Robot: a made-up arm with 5 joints.
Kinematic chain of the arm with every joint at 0, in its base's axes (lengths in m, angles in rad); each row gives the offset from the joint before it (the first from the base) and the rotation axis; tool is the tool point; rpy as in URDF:
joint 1: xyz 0 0 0.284 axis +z
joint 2: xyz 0 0 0 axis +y
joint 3: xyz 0.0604 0 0.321 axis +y
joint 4: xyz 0.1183 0 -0.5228 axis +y
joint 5: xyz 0.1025 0 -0.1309 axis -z
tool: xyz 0 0 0 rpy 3.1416 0 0
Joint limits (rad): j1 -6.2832..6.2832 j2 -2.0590..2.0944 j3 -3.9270..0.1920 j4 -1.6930..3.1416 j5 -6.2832..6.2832
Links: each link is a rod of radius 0.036 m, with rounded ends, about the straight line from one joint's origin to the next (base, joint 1, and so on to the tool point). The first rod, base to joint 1, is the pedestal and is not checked.
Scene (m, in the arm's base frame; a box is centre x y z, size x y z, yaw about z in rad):
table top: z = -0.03
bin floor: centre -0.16 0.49 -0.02 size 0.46 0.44 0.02 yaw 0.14
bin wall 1: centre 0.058 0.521 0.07 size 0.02 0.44 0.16 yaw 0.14
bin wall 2: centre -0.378 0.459 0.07 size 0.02 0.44 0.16 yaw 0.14
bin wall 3: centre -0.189 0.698 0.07 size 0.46 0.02 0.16 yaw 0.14
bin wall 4: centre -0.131 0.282 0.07 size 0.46 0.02 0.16 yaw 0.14
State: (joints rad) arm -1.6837 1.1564 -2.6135 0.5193 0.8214
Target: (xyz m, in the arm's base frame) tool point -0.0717 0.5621 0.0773
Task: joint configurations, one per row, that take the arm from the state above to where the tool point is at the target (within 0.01 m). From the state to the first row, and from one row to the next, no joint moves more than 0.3 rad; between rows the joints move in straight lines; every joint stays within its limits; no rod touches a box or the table.
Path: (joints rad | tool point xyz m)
1: -1.9739 1.0461 -2.4603 0.6484 0.8214 | -0.3952 -0.9268 0.4045
2: -2.2641 0.9357 -2.3071 0.7775 0.8214 | -0.6316 -0.7602 0.3871
3: -2.5542 0.8254 -2.1539 0.9067 0.8214 | -0.7990 -0.5319 0.3693
4: -2.8444 0.7150 -2.0007 1.0358 0.8214 | -0.8823 -0.2702 0.3518
5: -3.1346 0.6047 -1.8475 1.1649 0.8214 | -0.8776 -0.0061 0.3348
6: -3.4248 0.4943 -1.6943 1.2940 0.8214 | -0.7925 0.2306 0.3188
7: -3.7150 0.3840 -1.5411 1.4231 0.8214 | -0.6443 0.4161 0.3039
8: -4.0052 0.2736 -1.3879 1.5523 0.8214 | -0.4571 0.5349 0.2905
9: -4.2953 0.1633 -1.2347 1.6814 0.8214 | -0.2578 0.5819 0.2784
10: -4.5855 0.0529 -1.0815 1.8105 0.8214 | -0.0717 0.5621 0.2678
11: -4.5855 0.2233 -1.0927 1.7226 0.8214 | -0.0727 0.5699 0.1734
12: -4.5855 0.3937 -1.1038 1.6347 0.8214 | -0.0717 0.5621 0.0773

